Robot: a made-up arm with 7 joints. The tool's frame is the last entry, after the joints. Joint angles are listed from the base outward. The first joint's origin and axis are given. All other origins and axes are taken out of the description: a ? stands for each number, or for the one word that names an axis. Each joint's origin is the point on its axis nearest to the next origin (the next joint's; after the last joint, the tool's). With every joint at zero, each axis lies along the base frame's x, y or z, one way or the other. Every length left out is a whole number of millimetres.
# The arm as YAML. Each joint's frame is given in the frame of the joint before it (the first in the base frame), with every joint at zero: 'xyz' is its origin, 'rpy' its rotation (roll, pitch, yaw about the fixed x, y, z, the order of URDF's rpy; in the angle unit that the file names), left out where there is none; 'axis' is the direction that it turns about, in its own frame. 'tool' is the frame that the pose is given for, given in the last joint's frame.
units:
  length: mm
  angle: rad
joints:
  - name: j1
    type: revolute
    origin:
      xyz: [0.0, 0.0, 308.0]
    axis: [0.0, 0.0, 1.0]
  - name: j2
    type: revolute
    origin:
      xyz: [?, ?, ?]
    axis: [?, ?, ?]
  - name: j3
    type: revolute
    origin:
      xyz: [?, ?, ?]
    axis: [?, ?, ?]
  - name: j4
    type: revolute
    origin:
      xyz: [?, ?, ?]
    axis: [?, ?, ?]
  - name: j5
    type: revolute
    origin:
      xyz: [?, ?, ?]
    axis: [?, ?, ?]
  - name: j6
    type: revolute
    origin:
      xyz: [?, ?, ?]
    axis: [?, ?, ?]
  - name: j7
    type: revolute
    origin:
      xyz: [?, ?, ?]
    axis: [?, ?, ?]
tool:
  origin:
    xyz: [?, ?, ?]
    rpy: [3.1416, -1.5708, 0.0]
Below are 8 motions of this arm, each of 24 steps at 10 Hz.
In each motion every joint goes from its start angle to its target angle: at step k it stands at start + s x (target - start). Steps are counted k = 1, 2, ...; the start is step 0. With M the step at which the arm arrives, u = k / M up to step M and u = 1 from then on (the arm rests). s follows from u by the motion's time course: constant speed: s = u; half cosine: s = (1 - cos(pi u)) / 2; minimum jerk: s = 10 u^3 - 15 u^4 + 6 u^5.
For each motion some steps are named. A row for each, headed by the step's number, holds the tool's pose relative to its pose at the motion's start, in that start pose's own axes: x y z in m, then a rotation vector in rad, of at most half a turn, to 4 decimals.
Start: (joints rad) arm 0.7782 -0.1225 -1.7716 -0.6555 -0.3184 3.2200 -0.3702
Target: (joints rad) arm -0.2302 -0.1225 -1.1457 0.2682 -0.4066 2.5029 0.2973
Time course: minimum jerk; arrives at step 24
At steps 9, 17, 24:
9: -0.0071 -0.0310 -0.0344 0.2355 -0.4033 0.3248
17: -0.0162 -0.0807 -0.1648 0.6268 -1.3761 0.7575
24: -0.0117 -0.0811 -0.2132 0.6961 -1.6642 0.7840

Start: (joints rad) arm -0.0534 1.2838 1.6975 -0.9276 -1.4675 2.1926 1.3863
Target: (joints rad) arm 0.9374 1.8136 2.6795 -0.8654 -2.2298 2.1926 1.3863
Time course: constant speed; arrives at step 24
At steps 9, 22, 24:
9: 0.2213 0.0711 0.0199 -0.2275 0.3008 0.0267
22: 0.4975 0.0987 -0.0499 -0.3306 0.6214 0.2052
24: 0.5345 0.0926 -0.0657 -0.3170 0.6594 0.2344

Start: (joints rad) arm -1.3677 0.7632 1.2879 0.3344 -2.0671 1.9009 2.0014
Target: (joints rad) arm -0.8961 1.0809 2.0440 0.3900 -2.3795 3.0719 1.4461
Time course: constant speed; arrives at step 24
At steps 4, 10, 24:
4: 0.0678 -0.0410 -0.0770 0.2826 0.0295 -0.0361
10: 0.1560 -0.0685 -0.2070 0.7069 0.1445 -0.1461
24: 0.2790 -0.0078 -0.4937 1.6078 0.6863 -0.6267

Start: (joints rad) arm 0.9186 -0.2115 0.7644 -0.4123 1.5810 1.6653 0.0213
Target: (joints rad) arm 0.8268 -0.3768 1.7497 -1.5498 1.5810 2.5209 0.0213
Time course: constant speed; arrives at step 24
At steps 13, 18, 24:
13: 0.1157 -0.1262 -0.1014 0.4695 0.8194 0.4918
18: 0.1634 -0.1521 -0.1683 0.6273 1.1744 0.6874
24: 0.2064 -0.1710 -0.2591 0.8171 1.6094 0.9239

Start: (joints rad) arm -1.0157 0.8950 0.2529 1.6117 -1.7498 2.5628 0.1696
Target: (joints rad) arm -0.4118 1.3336 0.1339 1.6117 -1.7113 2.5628 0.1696
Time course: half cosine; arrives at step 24
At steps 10, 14, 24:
10: 0.0644 0.0322 -0.1234 -0.2329 0.0926 -0.0930
14: 0.0934 0.0334 -0.2237 -0.4092 0.1457 -0.1427
24: 0.1097 0.0003 -0.3748 -0.6774 0.2048 -0.1894

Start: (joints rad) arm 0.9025 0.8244 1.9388 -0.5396 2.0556 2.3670 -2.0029
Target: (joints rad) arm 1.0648 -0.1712 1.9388 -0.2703 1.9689 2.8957 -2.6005
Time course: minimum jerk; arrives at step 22
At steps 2, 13, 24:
2: 0.0023 0.0030 0.0022 -0.0088 0.0010 -0.0033
13: 0.2065 0.3439 0.1105 -0.8968 -0.1621 -0.2008
24: 0.2743 0.5244 0.0847 -1.2819 -0.4374 -0.1724

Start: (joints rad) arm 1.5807 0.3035 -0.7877 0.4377 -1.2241 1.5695 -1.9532
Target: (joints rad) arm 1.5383 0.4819 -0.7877 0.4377 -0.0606 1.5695 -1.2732
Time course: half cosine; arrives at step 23
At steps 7, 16, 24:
7: -0.0407 -0.0760 -0.0090 0.0212 -0.0323 0.3930
16: -0.0789 -0.2851 -0.0529 0.0053 -0.1565 1.4612
24: -0.0675 -0.3523 -0.0716 -0.0349 -0.2074 1.8512

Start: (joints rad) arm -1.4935 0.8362 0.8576 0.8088 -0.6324 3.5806 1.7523
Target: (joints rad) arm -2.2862 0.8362 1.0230 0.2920 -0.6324 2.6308 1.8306
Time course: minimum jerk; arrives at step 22
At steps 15, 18, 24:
15: -0.1870 0.1900 0.1021 -0.7654 -0.2564 0.1171
18: -0.2330 0.2217 0.1011 -0.8952 -0.2986 0.1168
24: -0.2479 0.2312 0.0995 -0.9356 -0.3116 0.1154

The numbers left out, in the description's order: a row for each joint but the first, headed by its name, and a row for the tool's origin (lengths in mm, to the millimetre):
j2: xyz 0.0 -65.0 0.0, axis 0.0 -1.0 0.0
j3: xyz 0.0 0.0 379.0, axis 0.0 0.0 1.0
j4: xyz 16.0 43.0 0.0, axis 0.0 1.0 0.0
j5: xyz -15.0 0.0 405.0, axis 0.0 0.0 1.0
j6: xyz 0.0 -154.0 0.0, axis 0.0 -1.0 0.0
j7: xyz 23.0 0.0 172.0, axis 1.0 0.0 0.0
tool: xyz 0.0 0.0 0.0

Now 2 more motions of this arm.
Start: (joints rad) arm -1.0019 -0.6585 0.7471 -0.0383 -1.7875 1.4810 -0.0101
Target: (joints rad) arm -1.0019 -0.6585 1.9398 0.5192 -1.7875 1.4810 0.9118
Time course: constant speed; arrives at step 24
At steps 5, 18, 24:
5: -0.0256 -0.0014 0.0165 0.1364 0.0182 0.4293
18: -0.0442 0.0095 0.0263 0.5141 0.0859 1.5294
24: -0.0456 0.0387 0.0168 0.7221 0.1375 2.0137

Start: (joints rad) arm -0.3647 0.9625 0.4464 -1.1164 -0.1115 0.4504 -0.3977
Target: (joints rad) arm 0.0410 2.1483 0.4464 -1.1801 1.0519 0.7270 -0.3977
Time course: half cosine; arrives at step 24
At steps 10, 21, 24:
10: 0.1297 0.1234 -0.2473 0.1941 0.7162 0.2213
21: 0.1761 0.1668 -0.7540 0.6215 1.7921 0.0864
24: 0.1719 0.1600 -0.7886 0.6581 1.8492 0.0539

